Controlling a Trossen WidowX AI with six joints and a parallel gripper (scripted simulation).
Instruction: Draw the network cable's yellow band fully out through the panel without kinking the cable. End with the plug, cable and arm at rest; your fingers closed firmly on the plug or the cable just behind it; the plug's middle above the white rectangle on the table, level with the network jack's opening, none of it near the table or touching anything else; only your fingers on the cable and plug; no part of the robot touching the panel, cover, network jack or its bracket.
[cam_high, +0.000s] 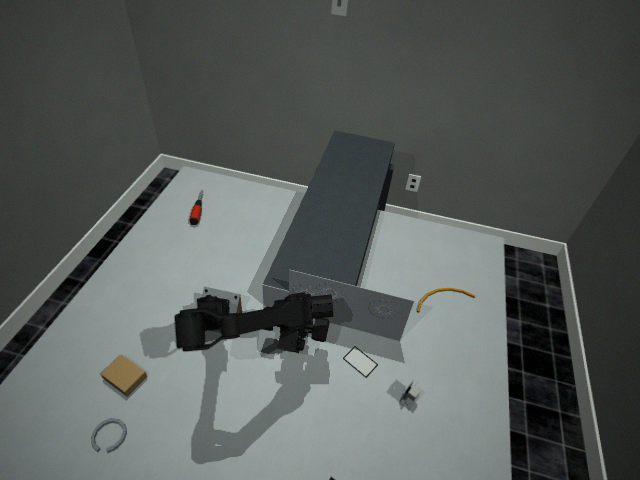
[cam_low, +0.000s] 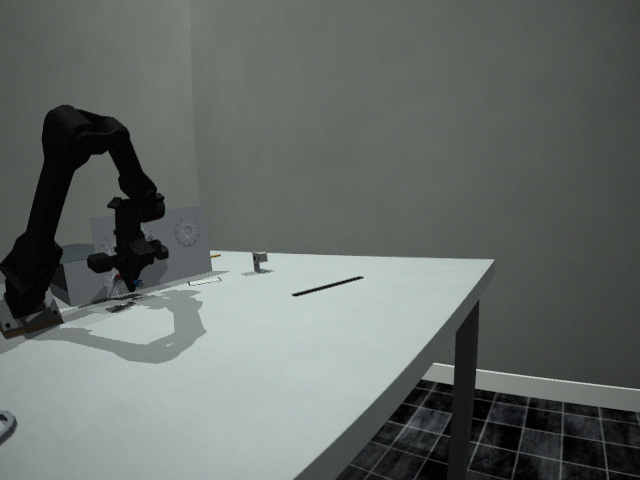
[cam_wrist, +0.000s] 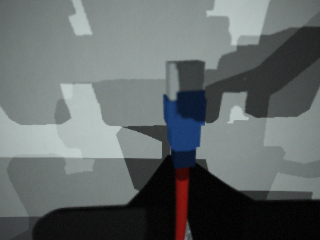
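Now: hand 200 mm short of the white rectangle, 50 mm above it and 30 mm to the left of it. Also, from my hand: plug (40 mm to the right, 10 mm below); cardboard block (420 mm behind, 200 mm to the right, 40 mm below); black strip (390 mm to the right, 240 mm ahead, 50 mm below).
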